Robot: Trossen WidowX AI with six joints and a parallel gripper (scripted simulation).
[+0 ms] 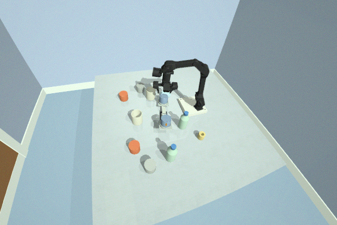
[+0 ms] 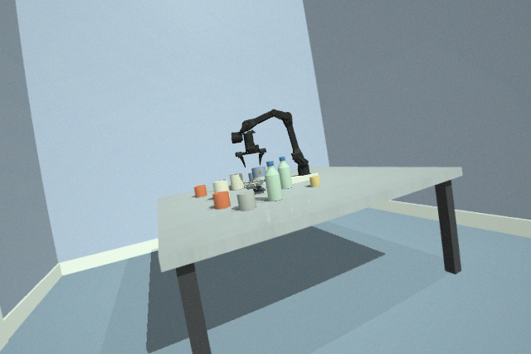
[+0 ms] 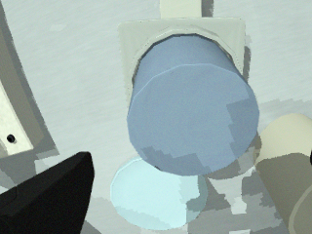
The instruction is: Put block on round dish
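Right now my gripper tip is 130 mm to the right of the balance, 90 mm above it and 50 mm short of it.
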